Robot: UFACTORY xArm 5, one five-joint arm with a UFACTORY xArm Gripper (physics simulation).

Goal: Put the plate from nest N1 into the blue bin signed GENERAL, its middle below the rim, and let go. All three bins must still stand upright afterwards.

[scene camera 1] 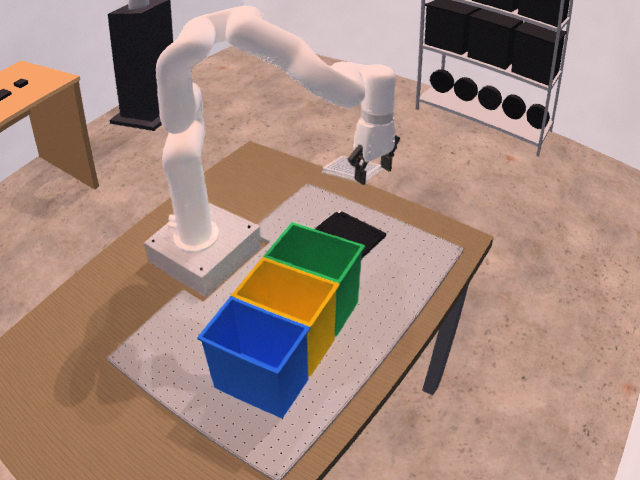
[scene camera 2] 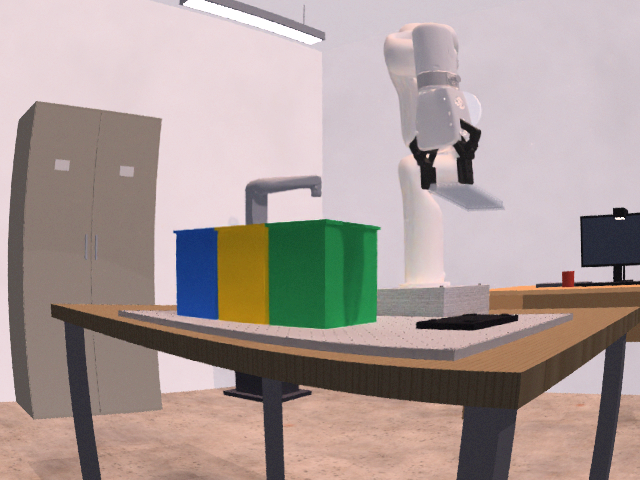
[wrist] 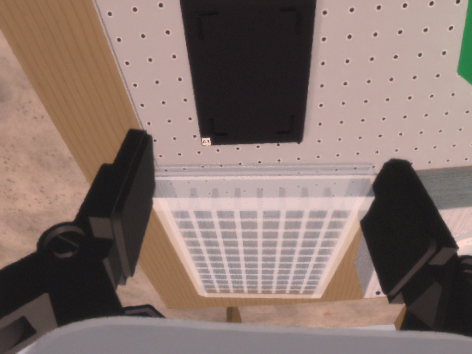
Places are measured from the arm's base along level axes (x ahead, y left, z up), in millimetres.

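Where they show: gripper, fingertip midpoint: (scene camera 1: 373, 175) (scene camera 2: 447, 186) (wrist: 265, 174); arm's base, origin of the base link: (scene camera 1: 196, 236) (scene camera 2: 424, 287).
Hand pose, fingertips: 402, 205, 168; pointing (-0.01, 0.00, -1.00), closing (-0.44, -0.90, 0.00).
Each offset is from my fingertips to the top centre of the thing, as dx, dy, dz. "*": to the spot under its first point. Level surfaces: height alone.
A clear plate with a white grid of wells {* -86, +16, -8} (scene camera 1: 342, 166) (scene camera 2: 469, 197) (wrist: 260, 240) is held near one end between the fingers of my gripper (scene camera 1: 374, 169) (scene camera 2: 447, 178) (wrist: 265, 174). My gripper is shut on it, with the fingers wide apart. The plate hangs tilted, high above the table, level with no bin. The blue bin {-57, -518, -47} (scene camera 1: 247, 372) (scene camera 2: 196, 273) stands upright at the near end of the bin row in scene camera 1, far from my gripper. Its open top shows there. Its sign is not visible. The black nest {-63, +21, -212} (scene camera 1: 351, 231) (scene camera 2: 467, 321) (wrist: 252, 75) holds no plate.
The yellow bin {-50, -387, -47} (scene camera 1: 323, 338) (scene camera 2: 242, 273) and green bin {-43, -257, -47} (scene camera 1: 348, 294) (scene camera 2: 297, 273) stand upright in a row with the blue one, between it and my gripper. The perforated board {dz -227} (scene camera 1: 413, 258) (scene camera 2: 392, 338) lies under the bins. The arm's base block (scene camera 1: 227, 260) (scene camera 2: 413, 299) stands beside them.
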